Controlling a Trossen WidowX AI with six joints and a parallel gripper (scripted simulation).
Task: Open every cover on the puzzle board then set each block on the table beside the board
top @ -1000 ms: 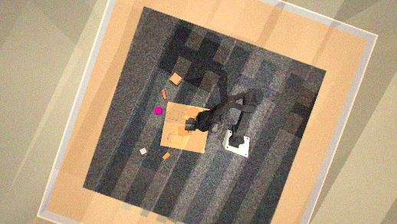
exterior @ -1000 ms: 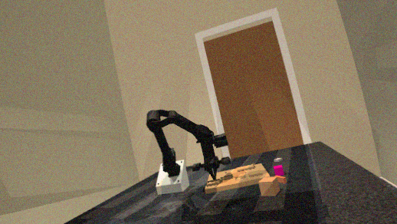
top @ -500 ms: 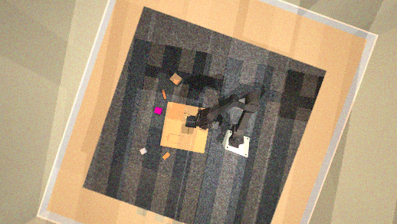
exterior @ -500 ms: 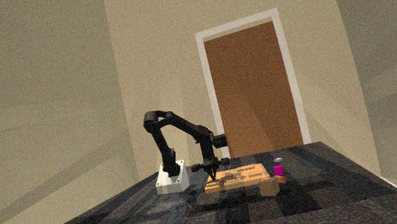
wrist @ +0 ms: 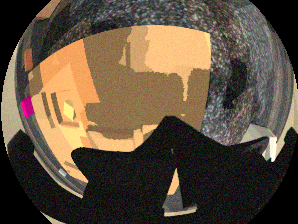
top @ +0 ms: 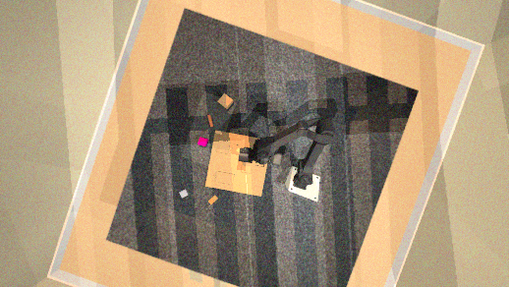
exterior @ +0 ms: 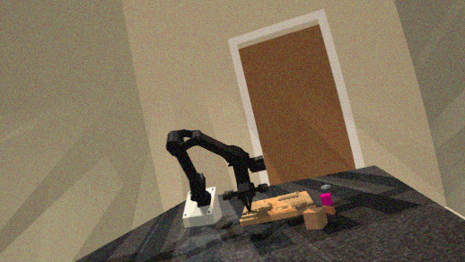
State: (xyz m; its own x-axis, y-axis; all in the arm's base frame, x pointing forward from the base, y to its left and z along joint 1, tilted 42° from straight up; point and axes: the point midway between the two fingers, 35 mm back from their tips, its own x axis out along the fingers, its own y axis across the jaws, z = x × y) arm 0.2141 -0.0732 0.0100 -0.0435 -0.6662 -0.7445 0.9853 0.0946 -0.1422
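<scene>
The tan wooden puzzle board lies 10 cm ahead of my gripper tip, 7 cm to the left of it and 1 cm below it. Round my gripper tip: tan cube 26 cm ahead, 20 cm to the right; then magenta block 31 cm ahead, 3 cm to the left, 1 cm below; then orange block 31 cm ahead, 8 cm to the right, 2 cm below.
</scene>
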